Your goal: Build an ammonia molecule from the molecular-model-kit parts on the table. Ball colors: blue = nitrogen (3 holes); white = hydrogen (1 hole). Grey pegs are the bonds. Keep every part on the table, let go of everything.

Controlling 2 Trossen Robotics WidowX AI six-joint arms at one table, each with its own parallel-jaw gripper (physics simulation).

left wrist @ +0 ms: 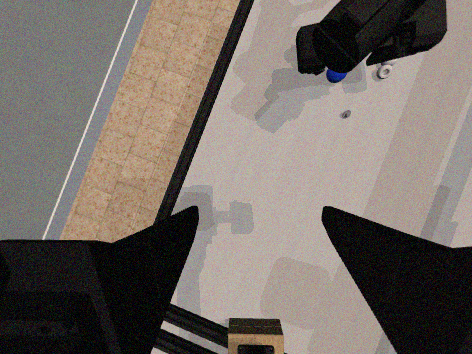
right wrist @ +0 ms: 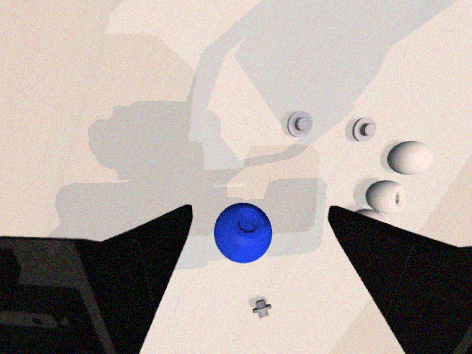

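A blue ball (left wrist: 336,76) (right wrist: 243,233) rests on the table, a hole showing on its upper side in the right wrist view. My right gripper (right wrist: 259,211) is open, with its fingers on either side of the ball and apart from it. One white ball (right wrist: 410,157) lies at the right, a second (right wrist: 384,196) shows its hole, and a third (right wrist: 369,212) is mostly hidden behind the right finger. Two grey pegs (right wrist: 300,123) (right wrist: 364,129) stand upright behind; another grey peg (left wrist: 345,114) (right wrist: 262,308) lies nearer. My left gripper (left wrist: 259,212) is open and empty, far from the parts.
A dark rail (left wrist: 197,120) runs along the table's edge in the left wrist view, with tan tiled floor (left wrist: 145,130) beyond. A wooden-coloured block (left wrist: 256,327) and dark bars stand at the bottom. The right arm (left wrist: 350,35) hangs over the blue ball.
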